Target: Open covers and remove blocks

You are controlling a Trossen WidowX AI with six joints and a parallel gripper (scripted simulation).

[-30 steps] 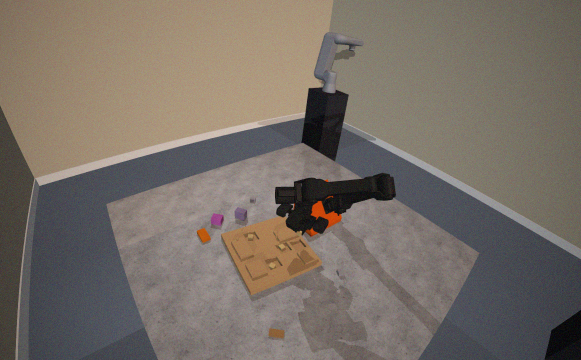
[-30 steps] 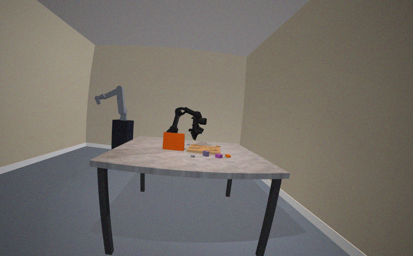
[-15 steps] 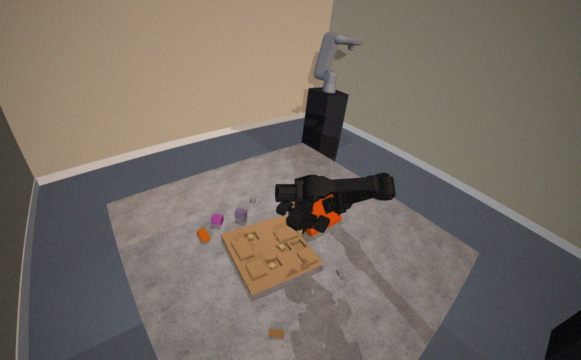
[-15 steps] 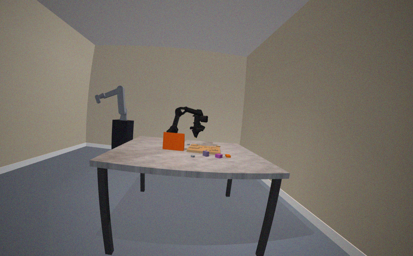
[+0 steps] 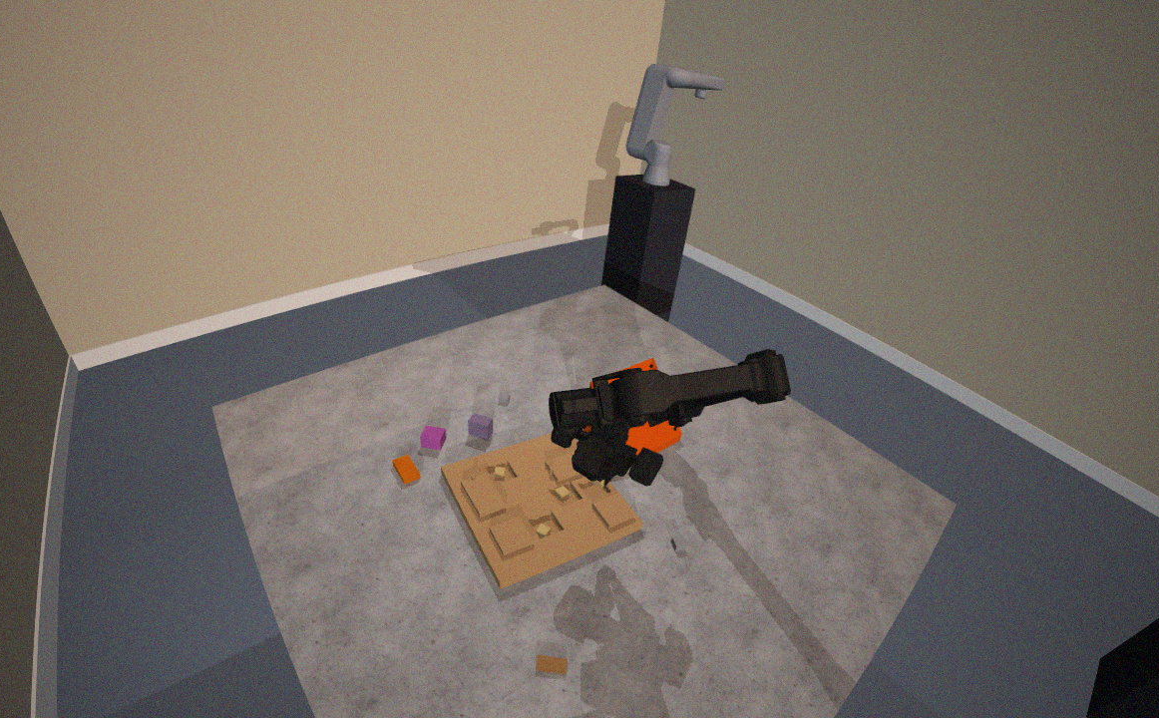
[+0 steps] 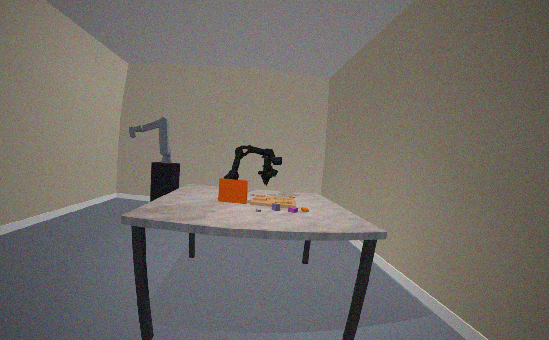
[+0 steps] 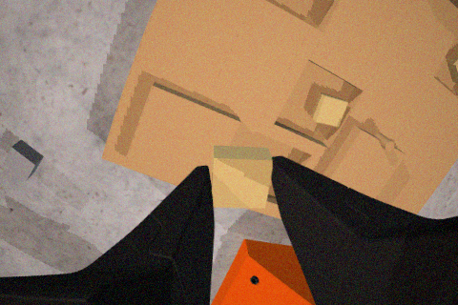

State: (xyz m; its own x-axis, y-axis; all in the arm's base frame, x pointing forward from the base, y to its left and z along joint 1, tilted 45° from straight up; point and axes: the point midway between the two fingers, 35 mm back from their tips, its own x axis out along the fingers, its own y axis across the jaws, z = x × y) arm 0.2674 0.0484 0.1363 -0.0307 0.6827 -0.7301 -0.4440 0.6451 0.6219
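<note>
The tan puzzle board is 70 mm ahead of my gripper tip, 70 mm to the right of it and 90 mm below it. Also, from my gripper tip: magenta block: 180 mm ahead, 350 mm to the right, 100 mm below; then purple block: 70 mm ahead, 320 mm to the right, 90 mm below; then orange block: 260 mm ahead, 290 mm to the right, 110 mm below.
</note>
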